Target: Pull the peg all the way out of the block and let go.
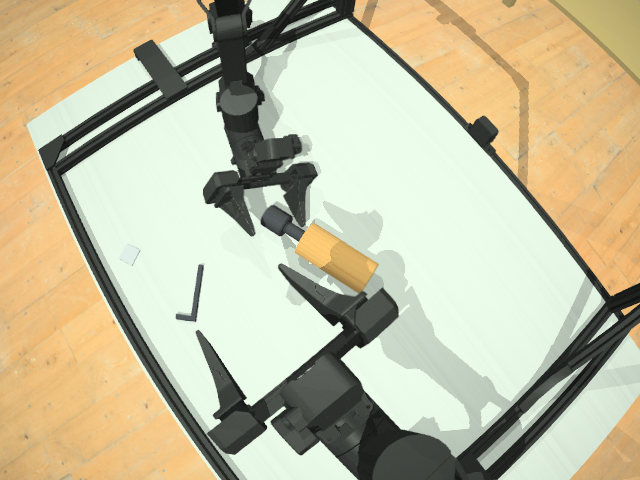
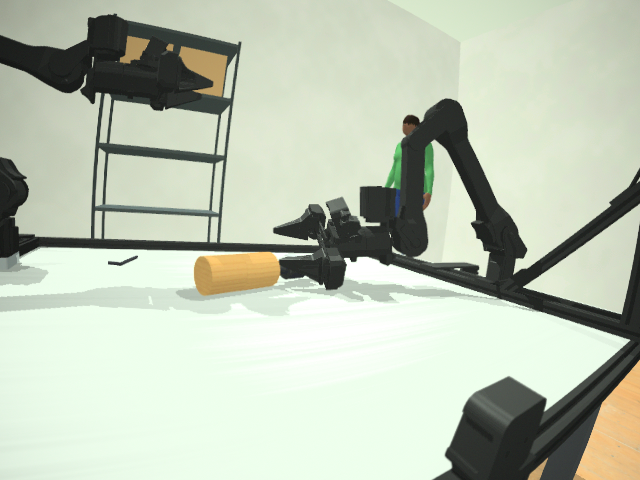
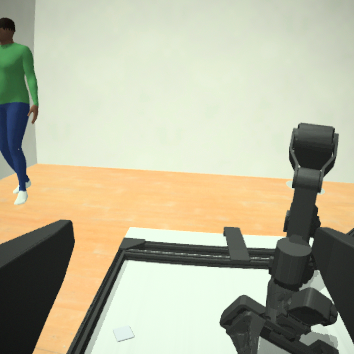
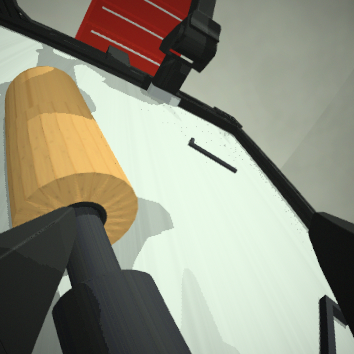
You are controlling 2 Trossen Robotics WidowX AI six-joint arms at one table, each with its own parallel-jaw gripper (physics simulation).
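Where they show: left gripper, fingertip midpoint: (image 1: 238,298) (image 2: 207,90) (image 3: 197,237); right gripper, fingertip midpoint: (image 1: 279,230) (image 2: 275,245) (image 4: 196,222); left arm's base, origin of the base link: (image 4: 163,86); right arm's base, origin of the base link: (image 2: 498,282).
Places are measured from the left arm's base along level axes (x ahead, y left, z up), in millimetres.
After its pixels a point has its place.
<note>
The tan wooden cylindrical block (image 1: 336,256) {x 381, y -176, z 36 mm} (image 2: 237,272) {x 371, y -213, z 16 mm} (image 4: 70,145) {x 427, y -179, z 35 mm} lies on its side on the table. The dark peg (image 1: 276,220) {x 489, y -147, z 25 mm} (image 4: 120,310) {x 492, y -160, z 25 mm} sticks out of its end; the thick head and a stretch of thinner shaft show, and the rest is hidden in the hole. My right gripper (image 1: 278,229) {x 467, y -135, z 43 mm} (image 2: 278,246) {x 467, y -135, z 43 mm} (image 4: 196,222) {x 467, y -135, z 43 mm} is open, low by the peg, with the head in the gap and one finger close beside the shaft; it holds nothing. My left gripper (image 1: 239,299) {x 350, y 0, z 324 mm} (image 2: 206,89) {x 350, y 0, z 324 mm} (image 3: 197,237) {x 350, y 0, z 324 mm} is open and empty, high above the table.
A black L-shaped key (image 1: 196,294) (image 2: 123,260) and a small pale square (image 1: 129,254) {x 623, y 79, z -16 mm} (image 3: 123,333) {x 621, y 78, z -16 mm} lie on the table. A dark frame (image 1: 129,330) {x 510, y 154, z -5 mm} edges the table, with a black box-like fixture (image 1: 483,130) {x 385, y -568, z 27 mm} (image 2: 496,428) {x 362, y -586, z 29 mm} on one side.
</note>
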